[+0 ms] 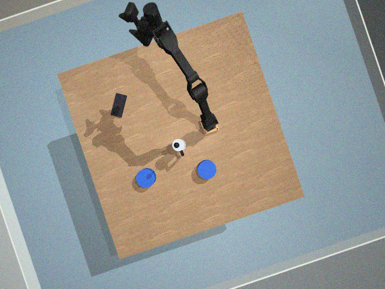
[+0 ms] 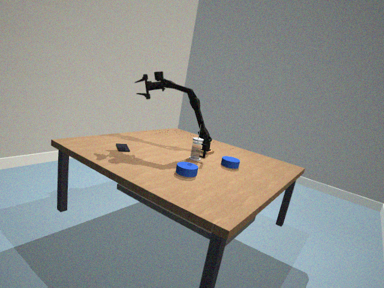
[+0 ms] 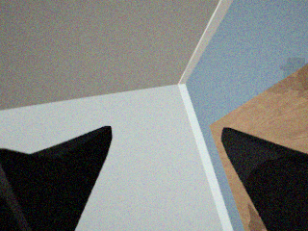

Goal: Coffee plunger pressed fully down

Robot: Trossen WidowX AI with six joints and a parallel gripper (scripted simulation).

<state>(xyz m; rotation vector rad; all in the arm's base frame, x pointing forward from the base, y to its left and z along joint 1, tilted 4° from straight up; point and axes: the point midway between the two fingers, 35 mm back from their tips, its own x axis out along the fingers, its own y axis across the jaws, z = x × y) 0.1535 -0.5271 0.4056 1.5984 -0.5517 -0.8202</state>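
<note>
Right now the coffee press is 60 mm ahead of my gripper tip, 620 mm to the left of it and 250 mm below it. Round my gripper tip: black slab 290 mm ahead, 180 mm to the left, 370 mm below.
</note>
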